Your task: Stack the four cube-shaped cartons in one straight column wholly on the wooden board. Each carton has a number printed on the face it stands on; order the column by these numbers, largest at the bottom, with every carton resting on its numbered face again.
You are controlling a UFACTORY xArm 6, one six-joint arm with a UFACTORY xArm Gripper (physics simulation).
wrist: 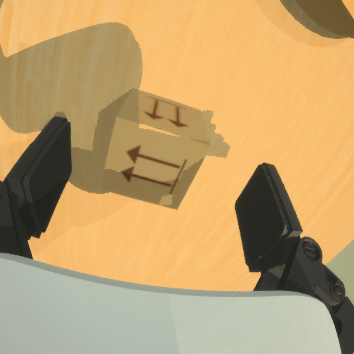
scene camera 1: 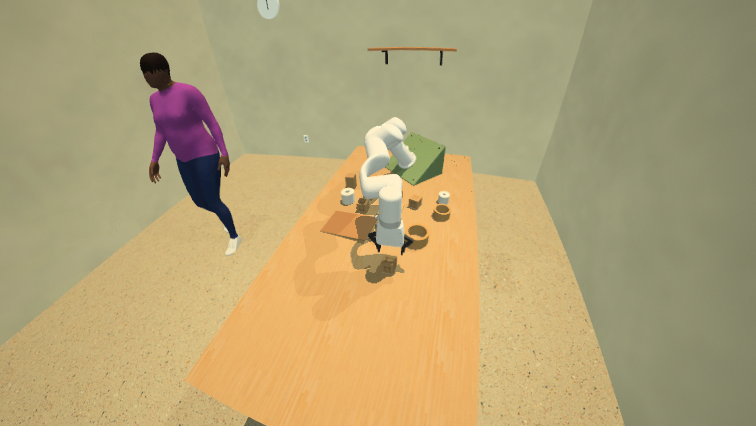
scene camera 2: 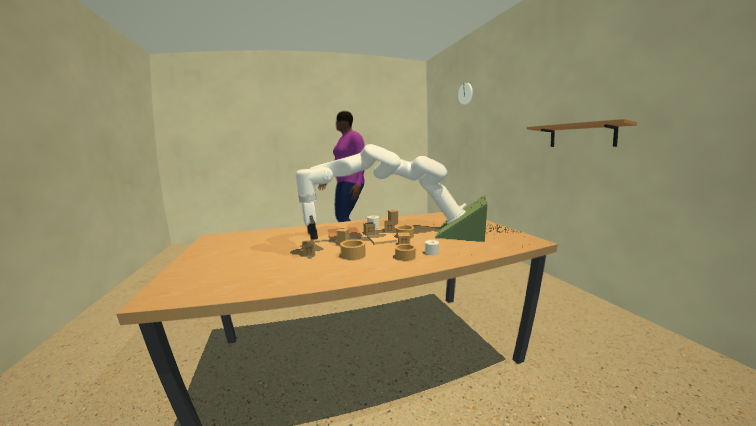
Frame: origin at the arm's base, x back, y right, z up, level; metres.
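Seen in the pictures: gripper, fingertip midpoint: [wrist: 161, 164] [scene camera 1: 390, 251] [scene camera 2: 312, 236]; arm's base at its link origin: [scene camera 1: 407, 160] [scene camera 2: 456, 217].
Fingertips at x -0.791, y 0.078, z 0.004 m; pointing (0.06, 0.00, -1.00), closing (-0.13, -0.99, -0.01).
Pixels of each thing's middle, then the offset from my fingertips to it.
- carton at the middle of its body: [wrist: 153, 145] [scene camera 1: 389, 264] [scene camera 2: 308, 248] dx -0.023, dy +0.006, dz -0.053 m
- reddish wooden board at the middle of its body: [scene camera 1: 349, 225] [scene camera 2: 344, 233] dx +0.231, dy +0.213, dz -0.077 m
- taller box at the middle of its body: [scene camera 1: 351, 181] [scene camera 2: 393, 217] dx +0.581, dy +0.261, dz -0.038 m
My gripper [scene camera 1: 390, 250] [scene camera 2: 313, 237] [wrist: 161, 164] is open and empty, above a carton [scene camera 1: 388, 265] [scene camera 2: 308, 248] [wrist: 152, 157] with printed arrows. This carton appears to sit on the table, turned askew to the fingers in the wrist view. The reddish wooden board [scene camera 1: 338, 224] lies farther back, to the left in scene camera 1. Other cartons stand near it: one [scene camera 1: 362, 205] [scene camera 2: 369, 228] behind the board, one [scene camera 1: 415, 202] [scene camera 2: 403, 239] to the right, and one [scene camera 2: 342, 234] behind the large bowl. The numbered faces are hidden.
Brown bowls [scene camera 1: 417, 234] [scene camera 1: 441, 213] [scene camera 2: 352, 250] [scene camera 2: 405, 252] and white cylinders [scene camera 1: 347, 196] [scene camera 1: 443, 197] stand around the cartons. A taller box [scene camera 1: 350, 180] [scene camera 2: 392, 216] is at the back left. The arm's base is at the green wedge [scene camera 1: 431, 153] [scene camera 2: 470, 224]. A person [scene camera 1: 185, 121] [scene camera 2: 349, 153] is beyond the table.
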